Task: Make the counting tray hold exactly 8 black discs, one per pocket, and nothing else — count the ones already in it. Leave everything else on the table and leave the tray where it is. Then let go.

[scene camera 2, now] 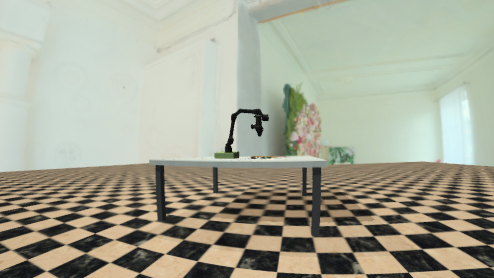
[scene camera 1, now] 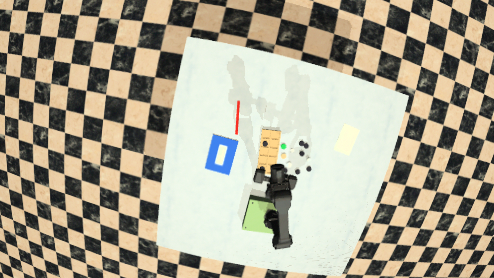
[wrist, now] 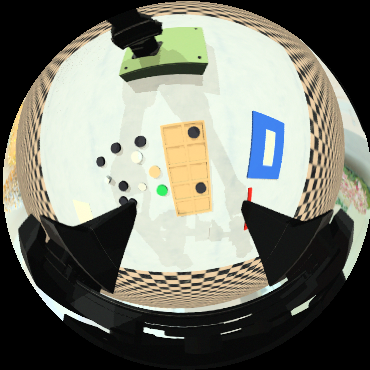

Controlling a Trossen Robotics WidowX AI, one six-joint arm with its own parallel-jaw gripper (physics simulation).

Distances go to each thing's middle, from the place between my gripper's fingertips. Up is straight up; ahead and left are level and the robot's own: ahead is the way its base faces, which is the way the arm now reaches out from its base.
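The tan counting tray [scene camera 1: 268, 155] is what I measure from here: my gripper is 20 mm to the right of it and 30 mm short of it, and 210 mm above it.
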